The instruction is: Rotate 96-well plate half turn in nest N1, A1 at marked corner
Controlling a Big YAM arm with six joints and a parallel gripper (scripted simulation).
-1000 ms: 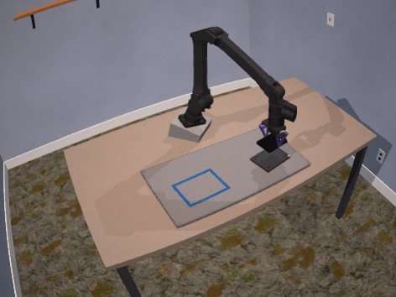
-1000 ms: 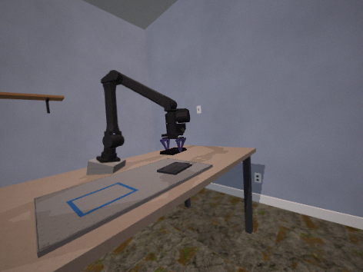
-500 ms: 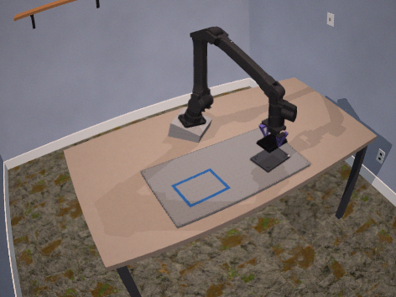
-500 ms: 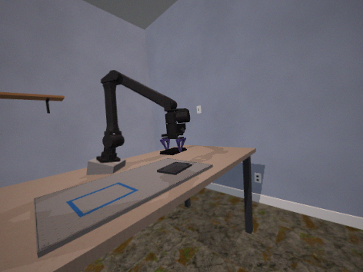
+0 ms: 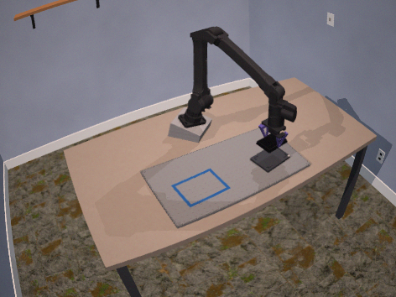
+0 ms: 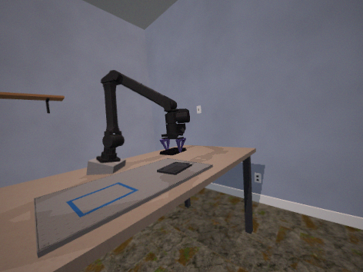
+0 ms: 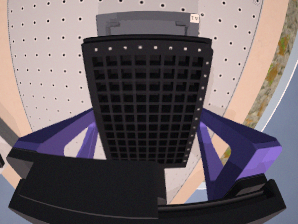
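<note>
My hand is 90 mm above the plate nest N1. From my hand the other things lie so: black 96-well plate: right at my hand; then A1 mark: 90 mm below, 80 mm to the left, 40 mm ahead.
</note>
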